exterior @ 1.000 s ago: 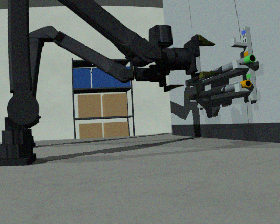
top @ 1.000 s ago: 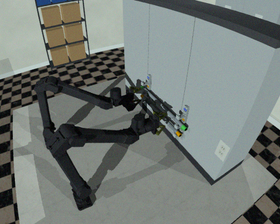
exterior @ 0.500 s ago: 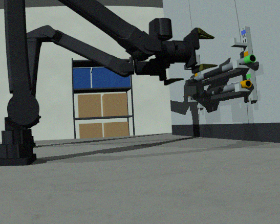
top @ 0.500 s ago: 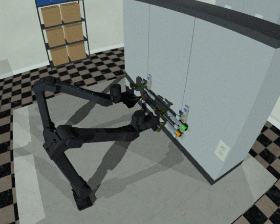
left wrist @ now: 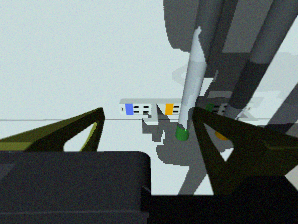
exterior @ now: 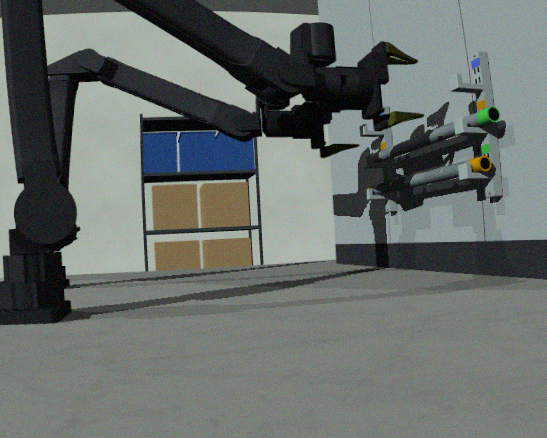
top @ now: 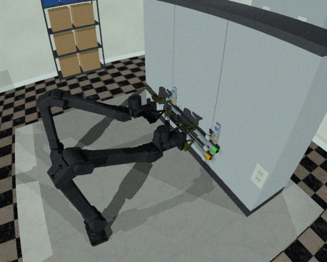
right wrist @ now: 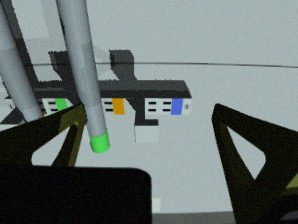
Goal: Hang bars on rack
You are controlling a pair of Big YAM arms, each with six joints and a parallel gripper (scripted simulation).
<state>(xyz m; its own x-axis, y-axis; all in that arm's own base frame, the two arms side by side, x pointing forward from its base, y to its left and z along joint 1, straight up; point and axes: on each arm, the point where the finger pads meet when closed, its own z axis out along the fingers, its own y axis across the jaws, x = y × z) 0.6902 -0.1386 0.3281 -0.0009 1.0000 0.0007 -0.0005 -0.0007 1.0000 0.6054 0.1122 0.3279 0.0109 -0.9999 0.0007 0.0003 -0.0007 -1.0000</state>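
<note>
The orange-ended bar is 9 cm ahead of my right hand, 15 cm to the left of it and 14 cm below it. The rest, counted from my right hand: green-ended bar 10 cm ahead, 14 cm to the left, 7 cm below; grey cabinet wall 29 cm ahead, 15 cm to the left, 12 cm above; wall outlet 6 cm ahead, 37 cm to the right, 3 cm below.
</note>
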